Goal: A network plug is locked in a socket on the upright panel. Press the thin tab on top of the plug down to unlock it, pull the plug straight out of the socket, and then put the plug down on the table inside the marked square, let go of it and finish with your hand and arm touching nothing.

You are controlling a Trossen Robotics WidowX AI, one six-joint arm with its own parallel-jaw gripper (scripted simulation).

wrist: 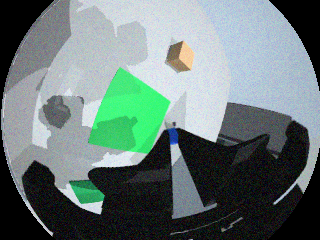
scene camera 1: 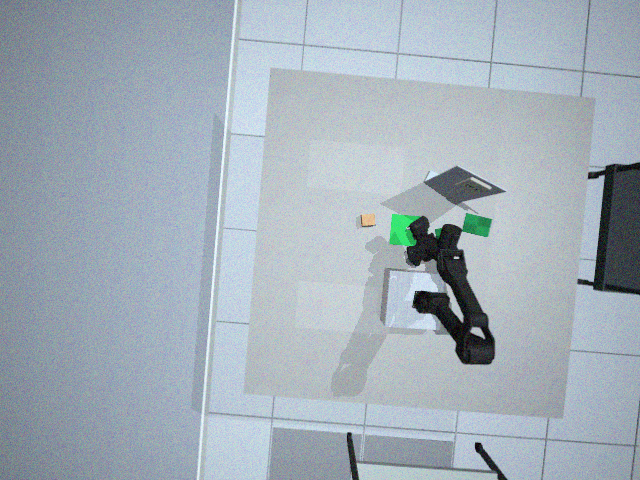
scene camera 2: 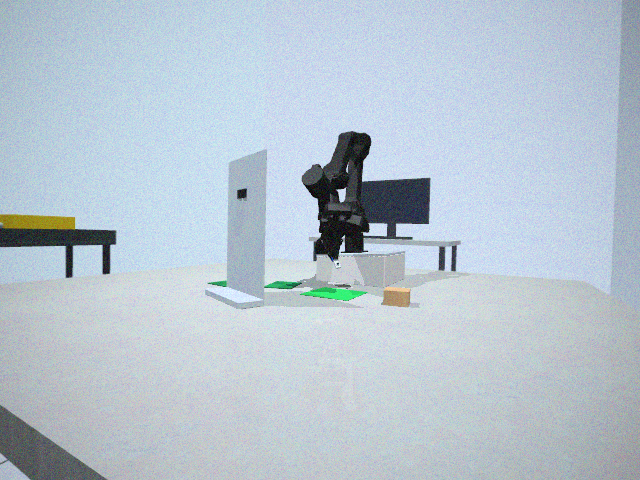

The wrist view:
my gripper: 171,132
upright grey panel: 186,201
green marked square: 130,115
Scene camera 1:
my gripper: 411,228
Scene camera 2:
my gripper: 335,260
upright grey panel: 247,176
